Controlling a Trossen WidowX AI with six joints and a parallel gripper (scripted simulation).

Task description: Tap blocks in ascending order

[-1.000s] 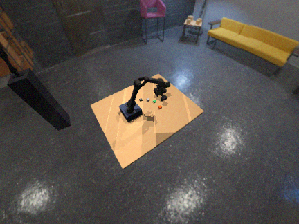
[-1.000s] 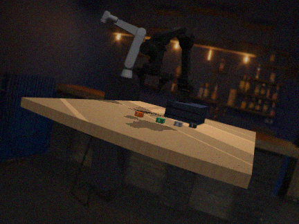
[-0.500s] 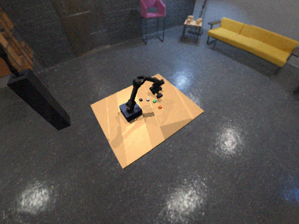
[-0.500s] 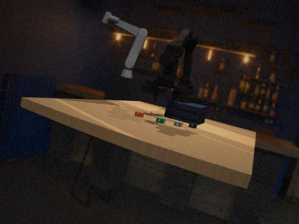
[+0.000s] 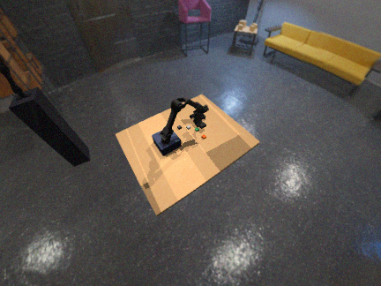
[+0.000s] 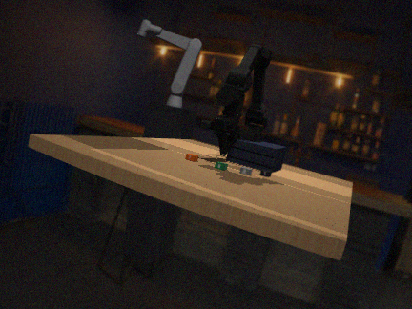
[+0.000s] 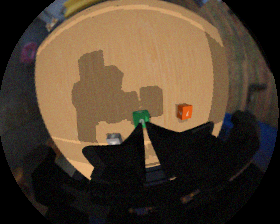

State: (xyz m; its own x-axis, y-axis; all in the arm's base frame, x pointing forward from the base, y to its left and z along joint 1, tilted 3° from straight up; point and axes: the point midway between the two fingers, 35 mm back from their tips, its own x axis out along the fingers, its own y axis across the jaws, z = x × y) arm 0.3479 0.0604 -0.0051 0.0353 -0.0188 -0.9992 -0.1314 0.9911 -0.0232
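Now: gripper tip 10 mm past the green block and 30 mm above it. From my gripper tip the other things lie so: grey block (60 mm behind, 70 mm to the left, 30 mm below); orange block (10 mm ahead, 110 mm to the right, 30 mm below); dark block (140 mm behind, 110 mm to the left, 30 mm below).
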